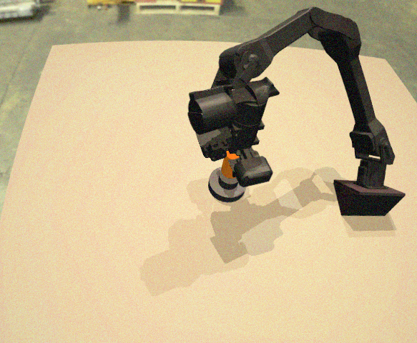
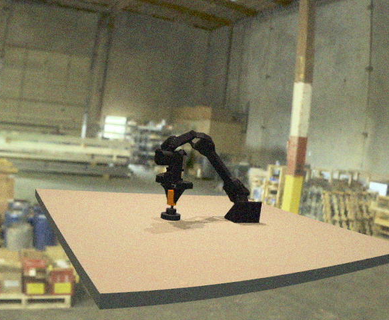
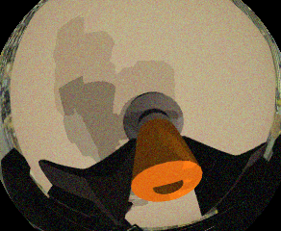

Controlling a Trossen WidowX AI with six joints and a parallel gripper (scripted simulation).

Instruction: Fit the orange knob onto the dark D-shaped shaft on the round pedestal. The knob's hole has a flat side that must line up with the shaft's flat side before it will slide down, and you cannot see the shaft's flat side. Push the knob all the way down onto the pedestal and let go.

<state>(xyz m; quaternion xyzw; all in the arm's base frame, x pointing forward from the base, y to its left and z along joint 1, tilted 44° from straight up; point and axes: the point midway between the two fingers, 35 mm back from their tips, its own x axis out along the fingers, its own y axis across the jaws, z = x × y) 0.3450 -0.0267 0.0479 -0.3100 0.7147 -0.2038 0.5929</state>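
The orange knob is 20 mm above my gripper tip. From my gripper tip the other things lie so: pedestal 40 mm below.
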